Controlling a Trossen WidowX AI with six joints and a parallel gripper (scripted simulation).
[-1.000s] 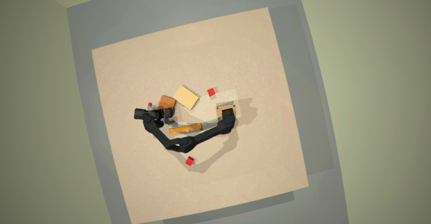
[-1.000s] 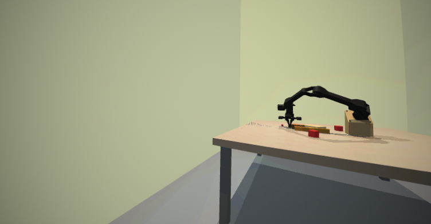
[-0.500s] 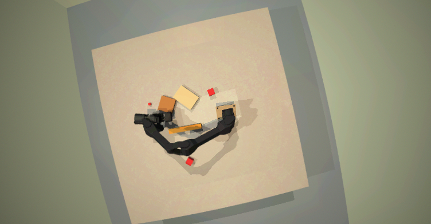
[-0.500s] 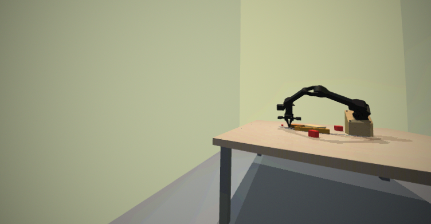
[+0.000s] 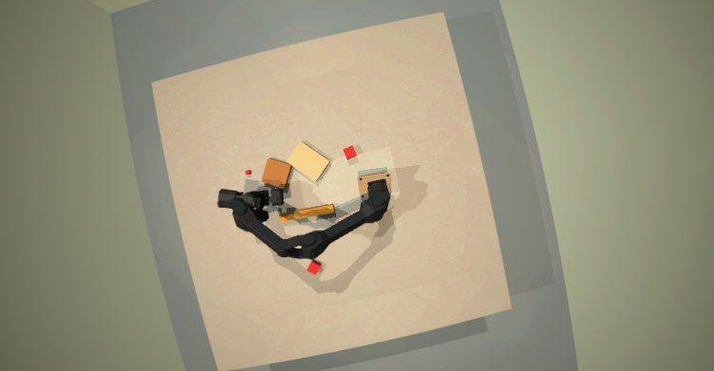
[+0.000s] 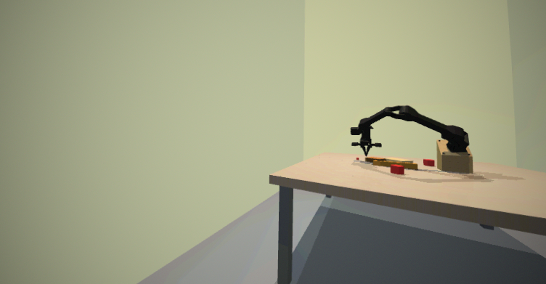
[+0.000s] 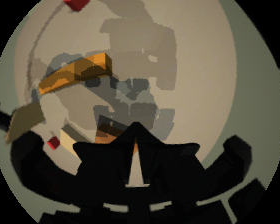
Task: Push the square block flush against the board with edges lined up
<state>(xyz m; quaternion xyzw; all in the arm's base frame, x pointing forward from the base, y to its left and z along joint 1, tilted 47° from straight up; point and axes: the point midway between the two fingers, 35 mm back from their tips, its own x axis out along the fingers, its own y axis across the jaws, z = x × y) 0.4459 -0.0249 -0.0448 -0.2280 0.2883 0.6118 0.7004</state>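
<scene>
My gripper tip is 8 cm to the left of the square orange-brown block, 6 cm past it and 3 cm above it. Also, from my gripper tip: pale yellow box: 20 cm behind, 10 cm to the right, 3 cm below; then tiny red piece: 11 cm to the right, 6 cm ahead, 4 cm below; then narrow orange board: 15 cm behind, 10 cm to the left, 3 cm below.
</scene>
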